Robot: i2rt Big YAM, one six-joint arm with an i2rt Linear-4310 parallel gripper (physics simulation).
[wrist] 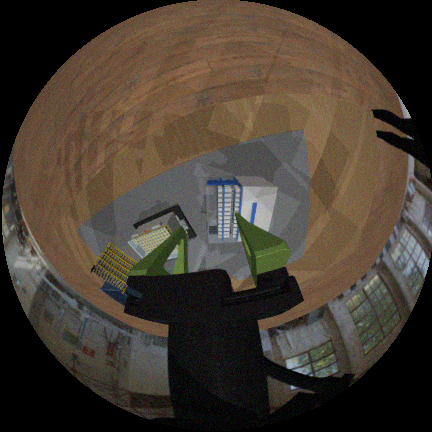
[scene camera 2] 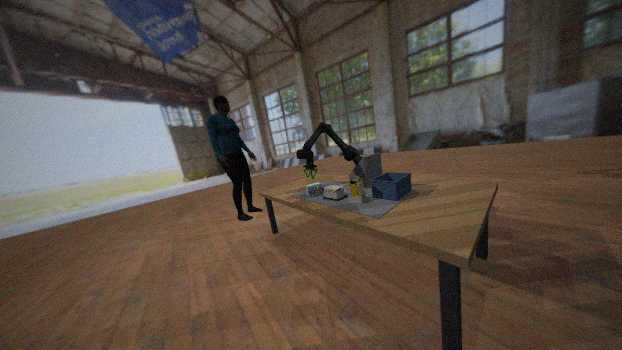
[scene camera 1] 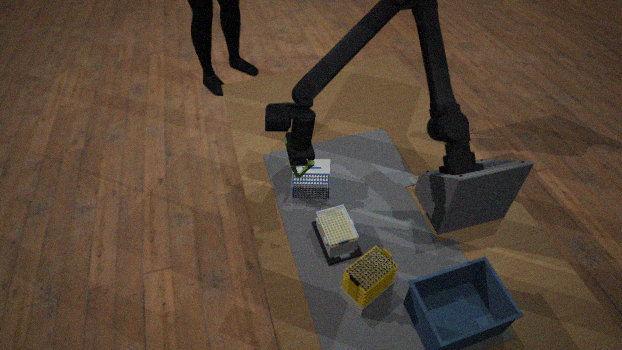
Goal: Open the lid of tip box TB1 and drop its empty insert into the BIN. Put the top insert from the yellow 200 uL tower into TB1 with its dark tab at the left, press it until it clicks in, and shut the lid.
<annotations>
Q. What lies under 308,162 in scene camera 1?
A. My gripper.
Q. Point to a tip box TB1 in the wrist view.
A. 151,231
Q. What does the blue-and-white tip box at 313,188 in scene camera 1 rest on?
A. A grey mat.
</annotations>
